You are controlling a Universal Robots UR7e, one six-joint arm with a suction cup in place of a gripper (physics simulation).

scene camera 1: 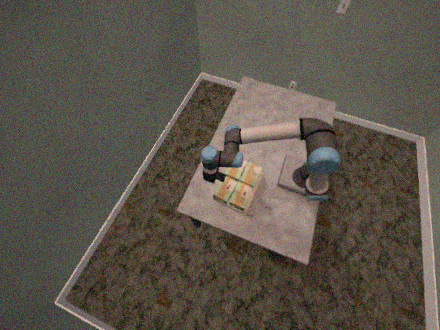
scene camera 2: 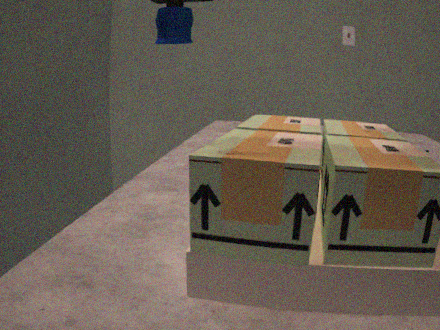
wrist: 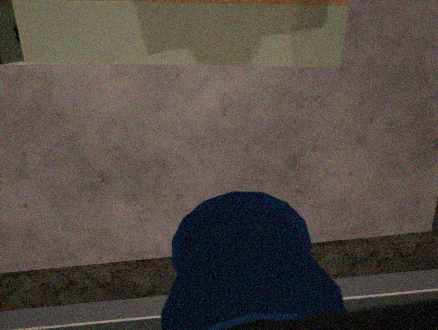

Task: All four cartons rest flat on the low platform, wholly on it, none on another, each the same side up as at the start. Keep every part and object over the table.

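Seen in the pictures: hand at its tool point: (scene camera 2: 174,42) (wrist: 241,254); arm's base at its link origin: (scene camera 1: 303,178).
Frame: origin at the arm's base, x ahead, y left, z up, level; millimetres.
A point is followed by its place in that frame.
Observation:
Four green cartons with orange tape stand two by two on the low platform (scene camera 2: 300,287) {z -35, x 364, y 432 mm}: front left (scene camera 2: 252,205) {z 37, x 408, y 438 mm} (scene camera 1: 225,188) {z 74, x 411, y 369 mm}, front right (scene camera 2: 395,200) {z 48, x 295, y 423 mm} (scene camera 1: 243,196) {z 73, x 289, y 356 mm}, back left (scene camera 2: 277,122) {z 73, x 433, y 212 mm} (scene camera 1: 233,171) {z 72, x 426, y 239 mm} and back right (scene camera 2: 367,128) {z 73, x 309, y 191 mm} (scene camera 1: 252,173) {z 73, x 312, y 187 mm}. Their labelled tops face up, none on another; arrows on the front two point up. Narrow gaps separate them. My suction gripper (scene camera 1: 212,179) {z 166, x 500, y 388 mm} (scene camera 2: 174,42) (wrist: 242,235) holds nothing. Its blue cup hangs above the table, to the left of the cartons in scene camera 2. Part of a carton (wrist: 90,35) {z 72, x 454, y 323 mm} shows at the wrist view's top. The far platform edges are hidden.
The grey table (scene camera 1: 285,235) {z -60, x -55, y 399 mm} (scene camera 2: 125,240) {z -60, x 582, y 358 mm} (wrist: 125,150) {z -60, x 559, y 305 mm} carries the platform. The arm (scene camera 1: 270,131) {z 523, x 307, y 173 mm} reaches over the table from its base plate (scene camera 1: 286,176) {z 0, x 104, y 49 mm}. The table edge and floor (wrist: 75,282) show near the cup in the wrist view.

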